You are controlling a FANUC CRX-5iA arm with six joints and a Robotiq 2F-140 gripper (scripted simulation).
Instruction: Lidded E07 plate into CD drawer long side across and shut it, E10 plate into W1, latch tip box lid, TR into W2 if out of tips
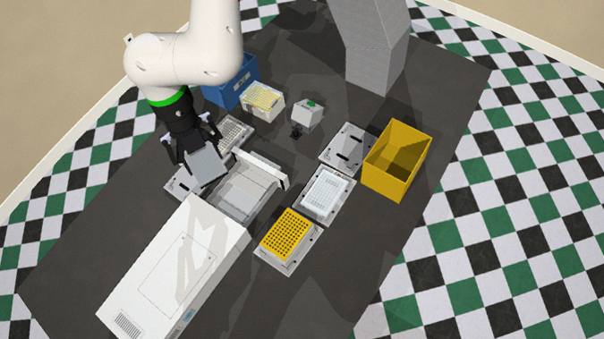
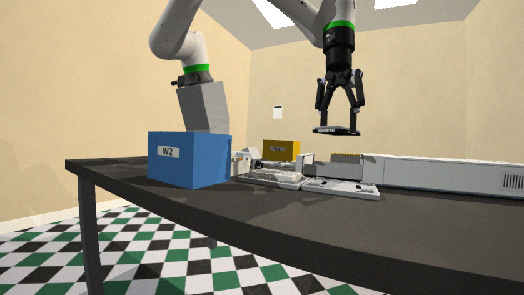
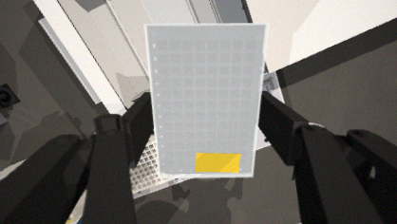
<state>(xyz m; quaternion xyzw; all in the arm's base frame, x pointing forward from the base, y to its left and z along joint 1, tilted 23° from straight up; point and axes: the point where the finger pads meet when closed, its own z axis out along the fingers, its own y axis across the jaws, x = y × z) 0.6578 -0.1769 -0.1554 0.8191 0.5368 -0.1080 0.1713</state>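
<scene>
My hand is 130 mm above the cooler drawer, 90 mm to the right of it and 20 mm short of it. The rest, counted from my hand: lid (20 mm below); black assay plate (20 mm below); nest N2 (160 mm below, 90 mm to the right, 20 mm ahead).
</scene>
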